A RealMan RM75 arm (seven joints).
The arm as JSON. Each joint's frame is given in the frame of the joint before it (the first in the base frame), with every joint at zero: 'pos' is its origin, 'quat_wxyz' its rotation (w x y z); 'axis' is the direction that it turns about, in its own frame. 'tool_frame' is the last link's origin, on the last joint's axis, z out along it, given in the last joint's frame.
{
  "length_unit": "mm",
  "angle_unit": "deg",
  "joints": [
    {
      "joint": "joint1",
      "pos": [
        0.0,
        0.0,
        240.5
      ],
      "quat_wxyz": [
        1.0,
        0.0,
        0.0,
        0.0
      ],
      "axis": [
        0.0,
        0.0,
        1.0
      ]
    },
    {
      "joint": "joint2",
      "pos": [
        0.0,
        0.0,
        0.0
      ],
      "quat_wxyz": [
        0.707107,
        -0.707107,
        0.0,
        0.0
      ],
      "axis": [
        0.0,
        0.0,
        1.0
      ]
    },
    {
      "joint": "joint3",
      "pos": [
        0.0,
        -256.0,
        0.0
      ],
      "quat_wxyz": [
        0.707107,
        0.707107,
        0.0,
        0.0
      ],
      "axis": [
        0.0,
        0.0,
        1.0
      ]
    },
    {
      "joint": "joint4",
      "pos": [
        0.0,
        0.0,
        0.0
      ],
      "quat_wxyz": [
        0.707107,
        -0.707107,
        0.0,
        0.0
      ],
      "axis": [
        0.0,
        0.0,
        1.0
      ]
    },
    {
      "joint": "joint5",
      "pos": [
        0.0,
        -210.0,
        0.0
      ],
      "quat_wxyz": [
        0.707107,
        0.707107,
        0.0,
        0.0
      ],
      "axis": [
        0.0,
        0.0,
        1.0
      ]
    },
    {
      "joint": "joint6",
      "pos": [
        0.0,
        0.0,
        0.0
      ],
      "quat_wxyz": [
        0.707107,
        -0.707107,
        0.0,
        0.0
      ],
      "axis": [
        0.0,
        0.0,
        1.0
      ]
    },
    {
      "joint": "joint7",
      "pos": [
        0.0,
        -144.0,
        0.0
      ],
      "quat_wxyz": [
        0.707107,
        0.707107,
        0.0,
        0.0
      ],
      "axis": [
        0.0,
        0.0,
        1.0
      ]
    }
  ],
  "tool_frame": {
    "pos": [
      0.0,
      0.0,
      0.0
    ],
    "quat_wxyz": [
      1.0,
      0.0,
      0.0,
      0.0
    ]
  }
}
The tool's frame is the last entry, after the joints.
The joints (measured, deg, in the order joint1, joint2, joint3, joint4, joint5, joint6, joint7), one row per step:
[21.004, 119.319, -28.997, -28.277, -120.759, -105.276, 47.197]
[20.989, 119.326, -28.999, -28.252, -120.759, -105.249, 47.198]
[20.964, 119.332, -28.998, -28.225, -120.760, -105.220, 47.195]
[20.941, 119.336, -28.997, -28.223, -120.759, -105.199, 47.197]
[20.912, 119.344, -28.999, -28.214, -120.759, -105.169, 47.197]
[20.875, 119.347, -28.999, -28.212, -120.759, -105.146, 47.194]
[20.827, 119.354, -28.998, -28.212, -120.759, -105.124, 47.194]
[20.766, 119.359, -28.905, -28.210, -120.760, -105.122, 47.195]
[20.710, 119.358, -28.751, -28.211, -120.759, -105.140, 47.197]
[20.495, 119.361, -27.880, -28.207, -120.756, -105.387, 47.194]
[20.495, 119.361, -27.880, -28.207, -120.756, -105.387, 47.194]
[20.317, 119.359, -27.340, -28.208, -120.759, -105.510, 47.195]
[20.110, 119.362, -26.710, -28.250, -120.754, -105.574, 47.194]
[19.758, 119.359, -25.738, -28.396, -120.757, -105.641, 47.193]
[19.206, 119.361, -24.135, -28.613, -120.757, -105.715, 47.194]
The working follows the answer.
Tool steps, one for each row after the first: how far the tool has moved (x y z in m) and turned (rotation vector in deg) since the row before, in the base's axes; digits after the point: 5 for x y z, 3 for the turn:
[0.00007, -0.00009, -0.00013, -0.006, 0.005, -0.040]
[0.00012, -0.00014, -0.00013, -0.002, 0.004, -0.051]
[0.00011, -0.00009, -0.00004, 0.007, -0.008, -0.038]
[0.00013, -0.00013, -0.00010, 0.004, -0.008, -0.049]
[0.00018, -0.00016, -0.00004, 0.009, -0.013, -0.048]
[0.00021, -0.00023, -0.00006, 0.008, -0.009, -0.061]
[0.00029, -0.00024, 0.00012, 0.072, 0.033, -0.109]
[0.00030, -0.00016, 0.00029, 0.118, 0.060, -0.123]
[0.00101, -0.00067, 0.00166, 0.607, 0.448, -0.501]
[0.00000, 0.00000, 0.00000, 0.000, 0.000, 0.000]
[0.00089, -0.00061, 0.00104, 0.388, 0.247, -0.372]
[0.00117, -0.00052, 0.00124, 0.515, 0.208, -0.461]
[0.00211, -0.00083, 0.00216, 0.843, 0.219, -0.732]
[0.00342, -0.00133, 0.00346, 1.396, 0.349, -1.214]

Tool pose at each row, in the base's axes (x y z in m, rotation vector in deg; rounded; the steps above come from the unrounded poses):
[0.29952, 0.23667, -0.01154, -157.596, 12.927, 52.359]
[0.29959, 0.23658, -0.01167, -157.585, 12.986, 52.357]
[0.29971, 0.23644, -0.01180, -157.567, 13.056, 52.350]
[0.29982, 0.23634, -0.01185, -157.550, 13.102, 52.328]
[0.29995, 0.23621, -0.01195, -157.532, 13.165, 52.304]
[0.30013, 0.23605, -0.01199, -157.511, 13.223, 52.273]
[0.30034, 0.23582, -0.01205, -157.486, 13.300, 52.244]
[0.30064, 0.23559, -0.01192, -157.367, 13.416, 52.253]
[0.30094, 0.23542, -0.01164, -157.191, 13.531, 52.290]
[0.30195, 0.23475, -0.00998, -156.277, 13.971, 52.705]
[0.30195, 0.23475, -0.00998, -156.277, 13.971, 52.705]
[0.30283, 0.23414, -0.00894, -155.689, 14.312, 52.899]
[0.30401, 0.23362, -0.00769, -154.967, 14.696, 52.998]
[0.30611, 0.23279, -0.00554, -153.840, 15.262, 52.994]
[0.30954, 0.23145, -0.00208, -151.976, 16.186, 52.961]

